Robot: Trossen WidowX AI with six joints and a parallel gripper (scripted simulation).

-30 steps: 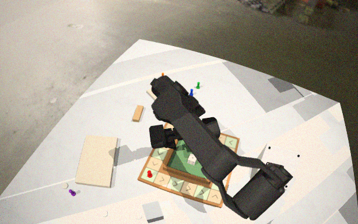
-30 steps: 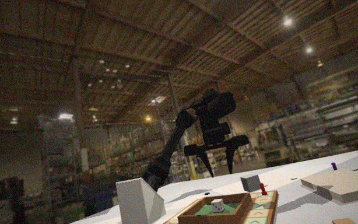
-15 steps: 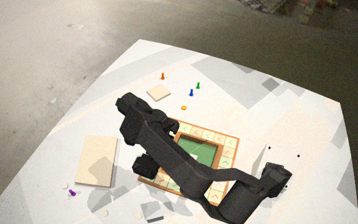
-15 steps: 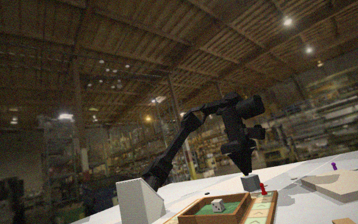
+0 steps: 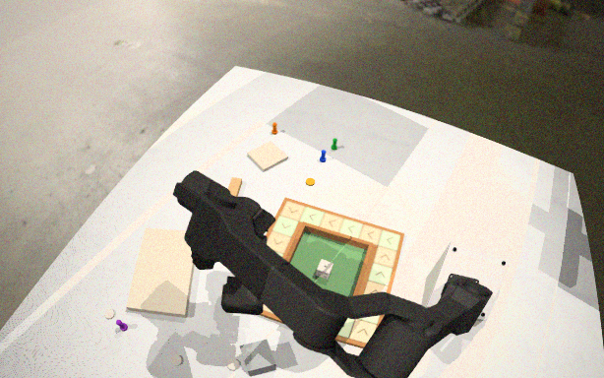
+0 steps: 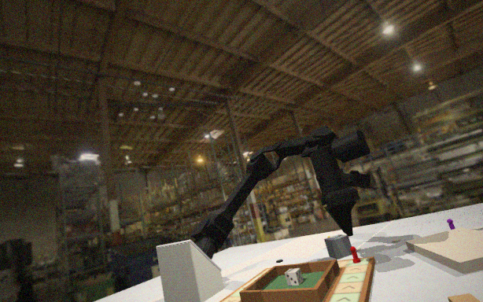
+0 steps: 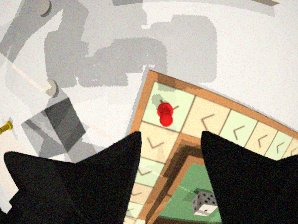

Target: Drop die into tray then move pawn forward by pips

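Now: gripper tip 5 cm above the red pawn. The rest, counted from my gripper tip: grey block 6 cm behind, 12 cm to the left, 5 cm below; then white die 11 cm behind, 10 cm to the right, 5 cm below; then green dice tray 11 cm behind, 11 cm to the right, 7 cm below.
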